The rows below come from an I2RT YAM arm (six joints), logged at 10 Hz.
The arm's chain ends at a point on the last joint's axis. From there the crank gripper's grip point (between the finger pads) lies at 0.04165 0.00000 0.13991 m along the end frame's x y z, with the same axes.
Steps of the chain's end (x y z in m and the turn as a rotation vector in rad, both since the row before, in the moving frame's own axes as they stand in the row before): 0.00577 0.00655 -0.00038 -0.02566 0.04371 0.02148; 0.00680 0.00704 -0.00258 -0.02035 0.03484 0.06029; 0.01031 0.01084 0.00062 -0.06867 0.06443 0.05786; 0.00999 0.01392 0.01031 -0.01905 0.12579 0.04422; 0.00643 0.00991 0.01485 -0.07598 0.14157 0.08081
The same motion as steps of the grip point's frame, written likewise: 0.01179 0.01107 -0.00239 -0.02566 0.04371 0.02148; 0.01148 0.01253 -0.00417 -0.02035 0.03484 0.06029; 0.01887 0.02300 -0.00276 -0.06867 0.06443 0.05786; 0.02711 0.01875 0.00394 -0.01905 0.12579 0.04422; 0.02515 0.02441 0.00706 -0.07598 0.14157 0.08081
